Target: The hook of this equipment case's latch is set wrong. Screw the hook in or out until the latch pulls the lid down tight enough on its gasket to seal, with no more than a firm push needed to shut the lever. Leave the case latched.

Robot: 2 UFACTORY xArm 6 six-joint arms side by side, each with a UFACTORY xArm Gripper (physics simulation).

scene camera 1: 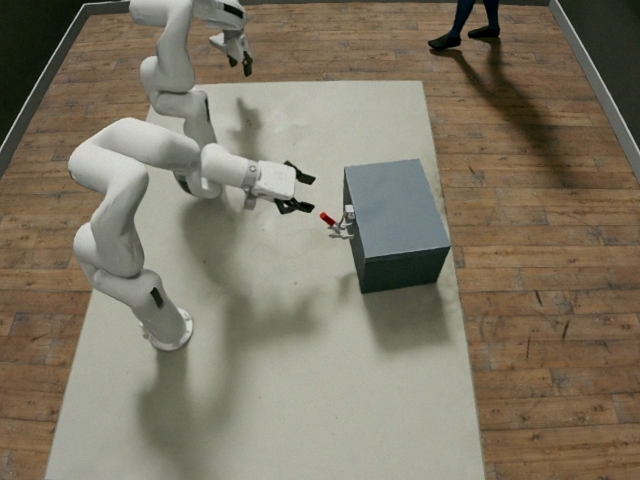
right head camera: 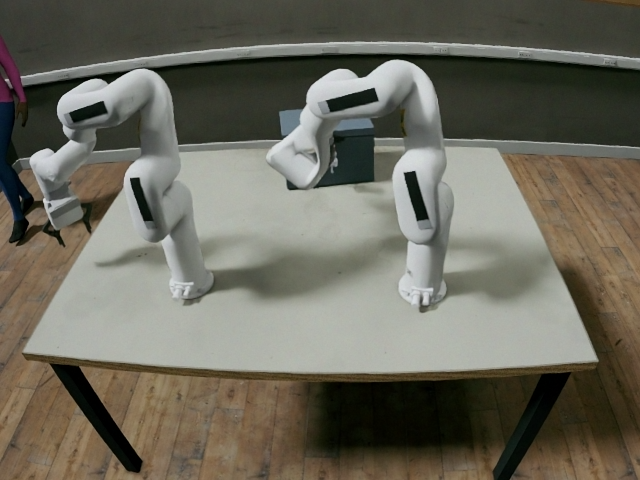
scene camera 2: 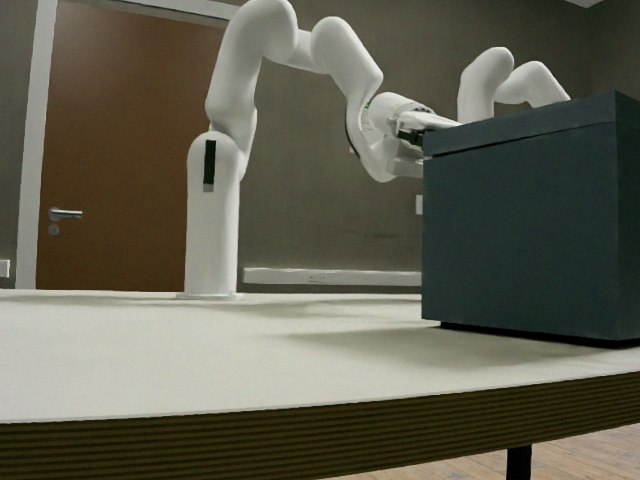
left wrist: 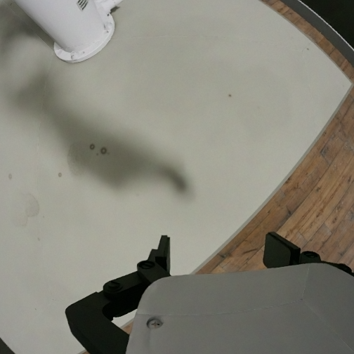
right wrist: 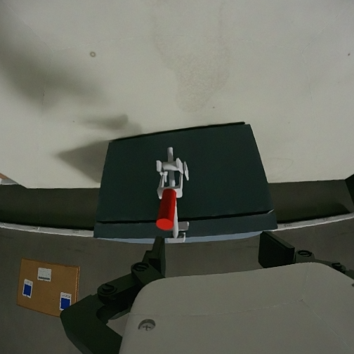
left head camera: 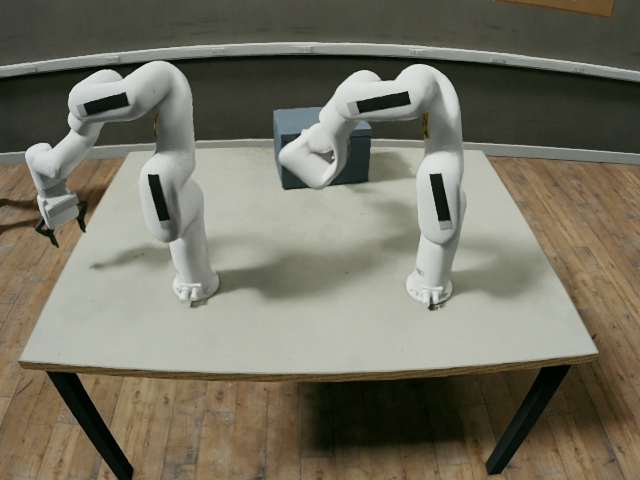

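Seen in the pictures: left gripper, between the fingertips: [scene camera 1: 241, 70] [right head camera: 76, 238] [left head camera: 70, 238]; right gripper, between the fingertips: [scene camera 1: 313, 195]; left arm's base, origin of its link: [right head camera: 191, 283] [left head camera: 196, 284]; right arm's base, origin of its link: [scene camera 1: 171, 329] [right head camera: 422, 288] [scene camera 2: 209, 299] [left head camera: 429, 287].
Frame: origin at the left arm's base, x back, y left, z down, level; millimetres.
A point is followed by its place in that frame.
The blue-grey equipment case [left head camera: 297, 117] {x -620, y -244, z -207 mm} [right head camera: 356, 155] {x -521, y -432, z -112 mm} [scene camera 1: 398, 206] {x -620, y -330, z -208 mm} [scene camera 2: 516, 222] {x -654, y -467, z -105 mm} [right wrist: 225, 175] stands with its lid down; a thin dark line shows under the lid. The metal latch [right wrist: 171, 165] is on its front. The red lever handle [scene camera 1: 327, 219] {x -434, y -366, z -190 mm} [right wrist: 166, 210] sticks out from the front. A thin rod runs up to the small catch [scene camera 1: 349, 210] {x -491, y -353, z -215 mm} [right wrist: 184, 227] on the lid; whether it is hooked is unclear. My right gripper [scene camera 1: 312, 193] {x -395, y -318, z -231 mm} [right wrist: 213, 250] is open and empty, short of the handle. My left gripper [left head camera: 69, 237] {x -69, y 389, z -94 mm} [right head camera: 76, 237] {x -69, y 389, z -94 mm} [scene camera 1: 240, 67] {x -69, y 389, z -94 mm} [left wrist: 218, 250] is open and empty, far from the case.
The case stands near the far edge of the table [left head camera: 310, 330] {x 148, y -309, z 0 mm} [right head camera: 310, 330] {x 147, y -345, z 0 mm} [scene camera 1: 310, 413] {x -410, y -825, z 0 mm}. The right arm's wrist blocks the latch in the left head camera. A person [right head camera: 7, 129] [scene camera 1: 465, 25] stands on the floor beyond the table. A brown board [right wrist: 50, 285] is on the wall.
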